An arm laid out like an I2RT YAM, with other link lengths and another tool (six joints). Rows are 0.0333 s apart.
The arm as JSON. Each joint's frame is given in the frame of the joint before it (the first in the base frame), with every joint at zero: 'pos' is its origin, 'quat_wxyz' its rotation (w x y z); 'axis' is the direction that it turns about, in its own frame. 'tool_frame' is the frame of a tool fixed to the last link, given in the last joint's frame.
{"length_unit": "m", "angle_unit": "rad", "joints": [
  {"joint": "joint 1", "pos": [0.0, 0.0, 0.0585], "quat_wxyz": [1.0, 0.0, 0.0, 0.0], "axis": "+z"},
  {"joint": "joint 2", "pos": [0.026, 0.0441, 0.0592], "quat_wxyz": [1.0, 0.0, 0.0, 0.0], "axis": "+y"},
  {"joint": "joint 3", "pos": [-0.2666, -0.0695, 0.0], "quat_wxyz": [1.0, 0.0, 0.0, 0.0], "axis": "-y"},
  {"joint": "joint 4", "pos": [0.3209, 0.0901, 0.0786], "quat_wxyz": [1.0, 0.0, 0.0, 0.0], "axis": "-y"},
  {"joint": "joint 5", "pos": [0.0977, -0.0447, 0.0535], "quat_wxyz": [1.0, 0.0, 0.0, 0.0], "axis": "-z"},
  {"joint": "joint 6", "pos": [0.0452, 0.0, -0.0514], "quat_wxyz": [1.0, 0.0, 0.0, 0.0], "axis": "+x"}
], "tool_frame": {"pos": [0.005, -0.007, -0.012], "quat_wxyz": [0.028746, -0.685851, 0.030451, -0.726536]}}
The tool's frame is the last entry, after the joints.
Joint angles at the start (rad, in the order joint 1, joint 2, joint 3, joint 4, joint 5, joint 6): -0.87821 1.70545 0.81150 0.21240 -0.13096 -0.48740
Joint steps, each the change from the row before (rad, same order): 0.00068 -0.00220 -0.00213 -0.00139 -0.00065 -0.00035; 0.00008 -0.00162 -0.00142 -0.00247 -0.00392 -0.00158; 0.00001 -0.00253 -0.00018 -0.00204 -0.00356 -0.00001; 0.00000 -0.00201 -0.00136 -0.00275 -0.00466 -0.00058; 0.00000 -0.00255 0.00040 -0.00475 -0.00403 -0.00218; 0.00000 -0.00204 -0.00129 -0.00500 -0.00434 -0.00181; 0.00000 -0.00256 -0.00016 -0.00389 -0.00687 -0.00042; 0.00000 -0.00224 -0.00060 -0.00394 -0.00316 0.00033; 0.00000 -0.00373 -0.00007 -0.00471 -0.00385 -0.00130; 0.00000 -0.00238 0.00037 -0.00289 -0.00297 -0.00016; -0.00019 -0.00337 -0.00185 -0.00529 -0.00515 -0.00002; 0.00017 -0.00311 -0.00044 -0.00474 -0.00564 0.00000; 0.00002 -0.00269 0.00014 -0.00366 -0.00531 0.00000; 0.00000 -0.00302 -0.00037 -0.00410 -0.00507 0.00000; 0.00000 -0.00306 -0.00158 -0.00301 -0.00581 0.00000; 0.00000 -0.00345 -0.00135 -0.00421 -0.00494 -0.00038
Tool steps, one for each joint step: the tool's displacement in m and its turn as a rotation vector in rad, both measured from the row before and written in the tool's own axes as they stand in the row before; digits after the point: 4 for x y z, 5 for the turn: -0.0003 -0.0005 -0.0005 0.00165 -0.00079 -0.00051; -0.0003 -0.0004 -0.0003 0.00462 -0.00051 -0.00106; 0.0006 -0.0001 -0.0005 0.00316 0.00169 0.00012; -0.0002 -0.0004 -0.0004 0.00511 -0.00007 0.00001; 0.0005 -0.0001 -0.0005 0.00451 -0.00004 -0.00166; -0.0005 -0.0005 -0.0005 0.00571 -0.00213 -0.00085; 0.0004 -0.0003 -0.0005 0.00689 0.00139 0.00021; 0.0000 -0.0003 -0.0005 0.00376 -0.00082 0.00092; 0.0007 -0.0001 -0.0008 0.00400 0.00059 -0.00090; 0.0006 0.0000 -0.0005 0.00278 0.00106 0.00002; -0.0003 -0.0005 -0.0008 0.00601 -0.00138 0.00109; 0.0003 -0.0004 -0.0007 0.00609 0.00042 0.00061; 0.0006 -0.0002 -0.0006 0.00519 0.00138 0.00044; 0.0004 -0.0003 -0.0006 0.00519 0.00072 0.00057; 0.0000 -0.0005 -0.0006 0.00590 0.00095 0.00063; 0.0001 -0.0004 -0.0007 0.00534 0.00008 0.00034
